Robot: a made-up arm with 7 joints.
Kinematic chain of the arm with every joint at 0, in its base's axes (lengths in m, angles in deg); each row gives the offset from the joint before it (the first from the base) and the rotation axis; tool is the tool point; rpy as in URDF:
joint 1: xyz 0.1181 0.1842 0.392 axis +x
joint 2: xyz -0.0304 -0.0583 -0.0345 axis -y
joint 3: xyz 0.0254 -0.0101 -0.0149 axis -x
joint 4: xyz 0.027 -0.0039 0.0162 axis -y
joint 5: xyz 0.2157 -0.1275 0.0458 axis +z
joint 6: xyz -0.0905 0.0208 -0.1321 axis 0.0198 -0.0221 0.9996
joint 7: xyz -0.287 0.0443 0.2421 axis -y
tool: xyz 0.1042 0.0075 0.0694 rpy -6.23 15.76 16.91
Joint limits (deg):
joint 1: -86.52..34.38
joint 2: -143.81..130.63
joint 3: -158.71..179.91
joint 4: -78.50..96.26
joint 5: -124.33..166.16
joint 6: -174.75..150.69
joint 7: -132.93..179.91
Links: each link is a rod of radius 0.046 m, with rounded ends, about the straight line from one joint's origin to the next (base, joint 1, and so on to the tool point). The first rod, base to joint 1, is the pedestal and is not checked.
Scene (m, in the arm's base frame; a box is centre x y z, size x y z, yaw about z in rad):
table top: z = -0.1
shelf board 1: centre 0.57 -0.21 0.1 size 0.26 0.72 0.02 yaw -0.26
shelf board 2: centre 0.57 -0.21 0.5 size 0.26 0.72 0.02 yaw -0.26
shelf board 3: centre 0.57 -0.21 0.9 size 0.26 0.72 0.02 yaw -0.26
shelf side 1: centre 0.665 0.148 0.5 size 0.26 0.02 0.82 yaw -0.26
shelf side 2: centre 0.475 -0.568 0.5 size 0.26 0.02 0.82 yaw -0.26
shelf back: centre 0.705 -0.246 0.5 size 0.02 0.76 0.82 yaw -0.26
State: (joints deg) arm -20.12 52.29 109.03 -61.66 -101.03 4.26 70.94
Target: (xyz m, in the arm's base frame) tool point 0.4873 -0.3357 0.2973
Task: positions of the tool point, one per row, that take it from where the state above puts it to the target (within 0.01 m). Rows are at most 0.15 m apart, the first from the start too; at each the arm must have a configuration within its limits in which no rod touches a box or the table.
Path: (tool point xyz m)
1: 0.4352 -0.0059 0.6723
2: 0.3176 0.0290 0.6797
3: 0.3453 -0.0399 0.6435
4: 0.3610 -0.1083 0.5897
5: 0.3611 -0.1702 0.5214
6: 0.3438 -0.2206 0.4448
7: 0.3093 -0.2561 0.3674
8: 0.2608 -0.2754 0.2973
9: 0.3144 -0.3082 0.3131
10: 0.3738 -0.3289 0.3202
11: 0.4333 -0.3376 0.3157
12: 0.4873 -0.3357 0.2973

